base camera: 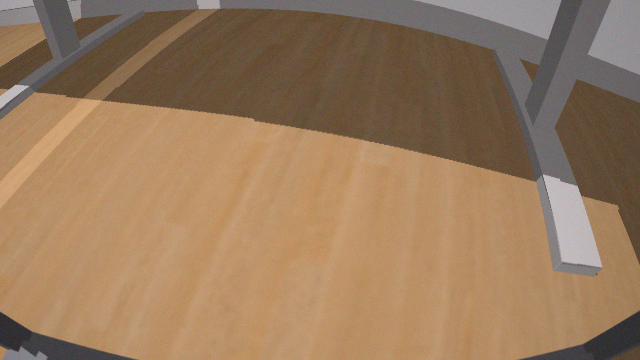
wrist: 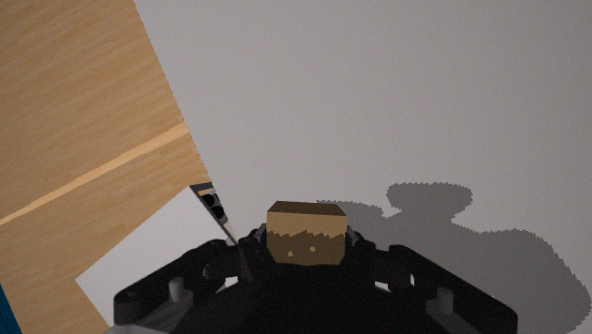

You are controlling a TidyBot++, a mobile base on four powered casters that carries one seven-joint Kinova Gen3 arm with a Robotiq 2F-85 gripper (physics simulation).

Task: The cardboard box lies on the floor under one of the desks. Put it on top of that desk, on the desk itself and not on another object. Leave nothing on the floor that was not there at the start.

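Frame: origin at the arm's base, x ahead, y left, z up, level; millimetres.
Seen in the pictures: gripper, between the fingertips: (wrist: 305,235).
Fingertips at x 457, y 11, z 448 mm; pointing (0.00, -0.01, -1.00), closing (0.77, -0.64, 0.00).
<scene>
Offsets run from my fingertips to a thing's middle. "*": to the spot under its first point. Level surfaces: height alone.
The cardboard box @[dx -14, dy -16, dz -4 mm] (wrist: 306,235) is a small brown block between the fingertips of my gripper (wrist: 305,235) in the wrist view. My gripper is shut on it. The pale grey desk top @[dz -125 mm] (wrist: 360,100) fills much of the wrist view behind and below the box, with the shadow of the gripper and arm on its right part. The height of the box above the desk top is hard to tell. In the base camera view, the desk's grey legs show, with a right foot @[* dx -117, dy -392, dz -820 mm] (base camera: 572,225) and a left foot @[* dx +500, dy +690, dz -837 mm] (base camera: 87,50); the gripper and box do not show there.
The desk's straight edge runs down the left of the wrist view, with the wooden floor @[dz -845 mm] (wrist: 75,90) beyond it. The robot's own white base (wrist: 145,250) shows lower left. A blue thing (wrist: 6,315) is at the far lower left. A grey wall strip (base camera: 450,22) stands behind the desk legs.
</scene>
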